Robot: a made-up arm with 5 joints. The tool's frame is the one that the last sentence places.
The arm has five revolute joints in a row. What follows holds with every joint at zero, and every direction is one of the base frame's.
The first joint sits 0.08 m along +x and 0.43 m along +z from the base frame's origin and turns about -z.
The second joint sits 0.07 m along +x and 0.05 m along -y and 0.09 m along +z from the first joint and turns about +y.
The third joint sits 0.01 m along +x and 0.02 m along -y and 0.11 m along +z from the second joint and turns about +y.
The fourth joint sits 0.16 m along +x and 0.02 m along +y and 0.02 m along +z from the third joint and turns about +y.
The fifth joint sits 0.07 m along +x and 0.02 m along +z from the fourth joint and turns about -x.
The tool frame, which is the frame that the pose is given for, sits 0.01 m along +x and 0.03 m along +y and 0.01 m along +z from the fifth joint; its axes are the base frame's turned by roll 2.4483, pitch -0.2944 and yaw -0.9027 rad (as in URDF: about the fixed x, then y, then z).
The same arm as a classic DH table. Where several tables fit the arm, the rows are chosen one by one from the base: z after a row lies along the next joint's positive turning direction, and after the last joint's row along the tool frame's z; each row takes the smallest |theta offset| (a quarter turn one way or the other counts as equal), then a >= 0, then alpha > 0; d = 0 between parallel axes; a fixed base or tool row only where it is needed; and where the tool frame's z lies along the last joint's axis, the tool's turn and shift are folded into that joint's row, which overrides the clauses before.
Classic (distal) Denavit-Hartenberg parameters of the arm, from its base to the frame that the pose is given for. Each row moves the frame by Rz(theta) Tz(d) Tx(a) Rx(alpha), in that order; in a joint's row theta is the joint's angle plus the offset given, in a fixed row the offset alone. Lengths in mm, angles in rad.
base (fixed): d 0.0  theta_offset 0.0000  a 80.0  alpha 3.1416
joint 1: d -520.0  theta_offset 0.0000  a 70.0  alpha 1.5708
joint 2: d 0.0  theta_offset -1.4801  a 110.5  alpha 0.0000
joint 3: d 0.0  theta_offset 1.3558  a 161.2  alpha 0.0000
joint 4: d -50.0  theta_offset -1.4464  a 20.0  alpha 1.5708
joint 5: d -69.7  theta_offset -0.9109  a -17.6  alpha 1.1989
tool (fixed): d -28.2  theta_offset -0.6898  a 0.0  alpha 0.0000

